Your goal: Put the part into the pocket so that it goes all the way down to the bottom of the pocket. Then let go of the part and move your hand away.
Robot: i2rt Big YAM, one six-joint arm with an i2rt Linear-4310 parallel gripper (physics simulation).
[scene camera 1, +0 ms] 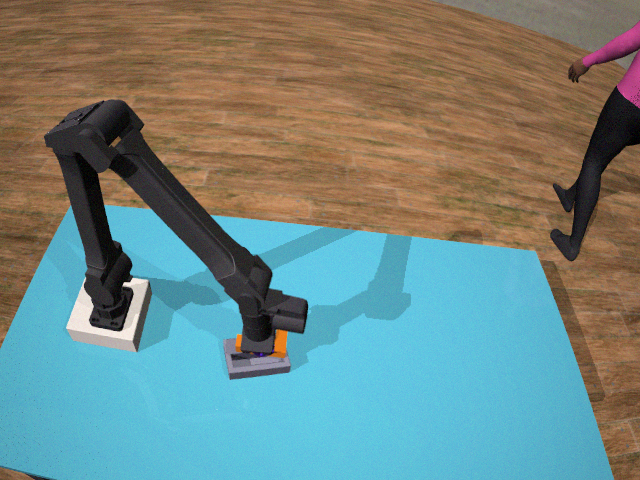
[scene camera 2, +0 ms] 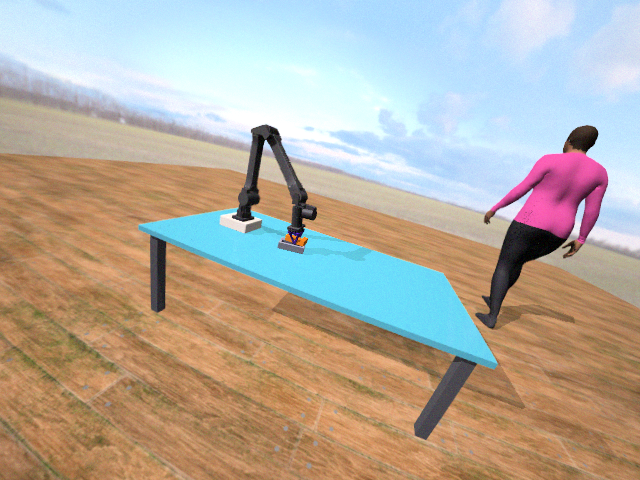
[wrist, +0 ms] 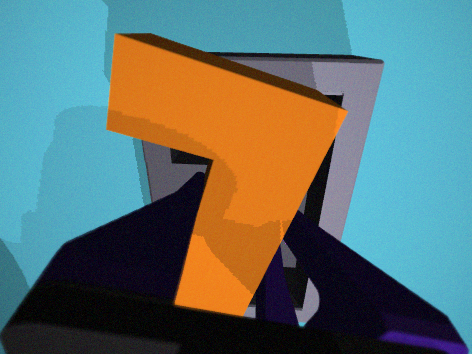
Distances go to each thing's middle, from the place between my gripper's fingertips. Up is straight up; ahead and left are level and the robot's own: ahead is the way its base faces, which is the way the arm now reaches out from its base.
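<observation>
Positions relative to my hand: the grey pocket block [scene camera 1: 240, 365] is 20 mm below, 10 mm to the right and 10 mm behind; the orange L-shaped part [wrist: 265, 136] is 20 mm above and 10 mm to the left.
</observation>
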